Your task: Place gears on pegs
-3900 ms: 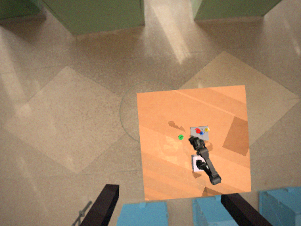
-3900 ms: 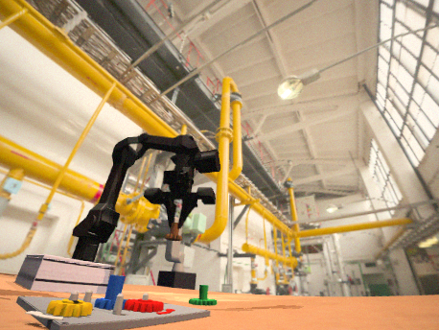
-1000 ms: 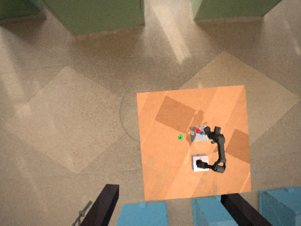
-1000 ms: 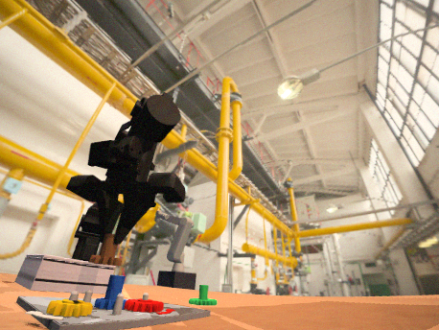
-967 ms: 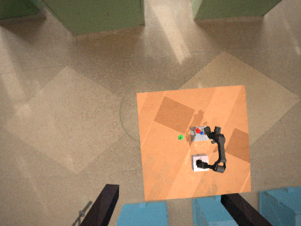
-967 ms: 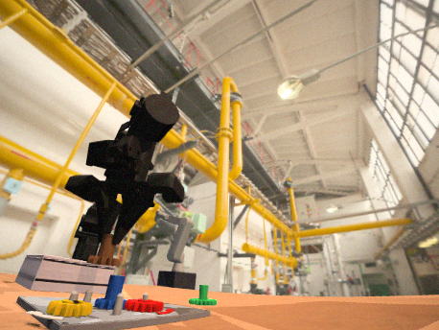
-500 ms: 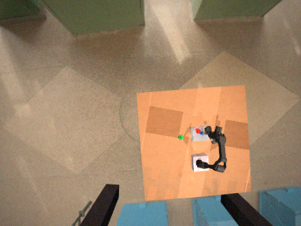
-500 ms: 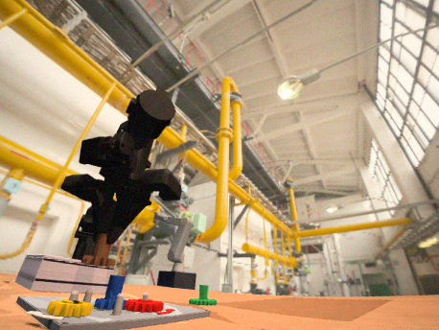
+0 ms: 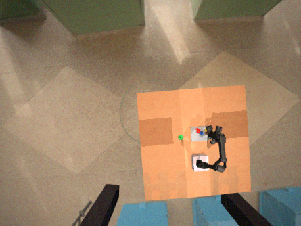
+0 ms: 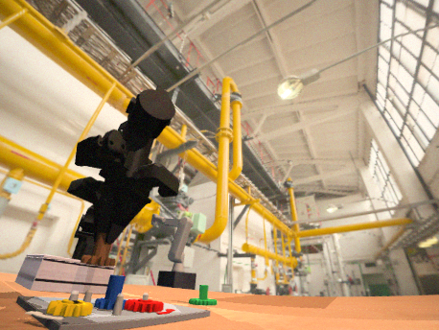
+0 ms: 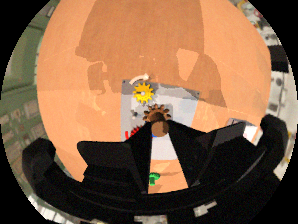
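Right now my gripper tip is 60 mm above the blue gear, 40 mm to the right of it and 10 mm past it. Round my gripper tip: yellow gear 70 mm below, 30 mm ahead, 20 mm to the right; then grey board 80 mm below, 50 mm to the left, 20 mm behind; then brown gear 10 mm below.
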